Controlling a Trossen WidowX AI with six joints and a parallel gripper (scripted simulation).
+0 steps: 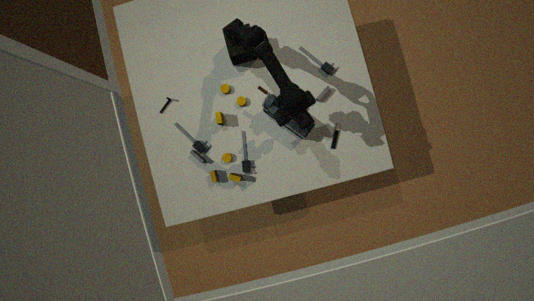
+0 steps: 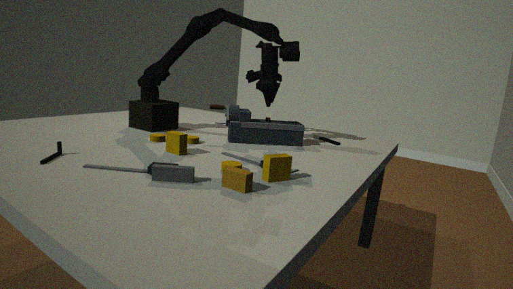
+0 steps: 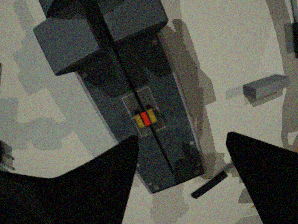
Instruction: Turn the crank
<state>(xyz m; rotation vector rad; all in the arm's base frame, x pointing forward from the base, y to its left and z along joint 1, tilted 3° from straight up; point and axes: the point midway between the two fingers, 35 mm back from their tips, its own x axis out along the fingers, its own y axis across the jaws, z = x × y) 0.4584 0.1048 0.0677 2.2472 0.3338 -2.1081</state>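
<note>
My gripper tip is 10 mm short of the slide, 20 mm to the left of it and 50 mm above it. From my gripper tip the other things lie so: black l-shaped key: 350 mm behind, 590 mm to the right, 120 mm below; then black bar: 180 mm ahead, 180 mm to the left, 130 mm below; then brown crank handle: 160 mm behind, 100 mm to the right, 20 mm below.
</note>
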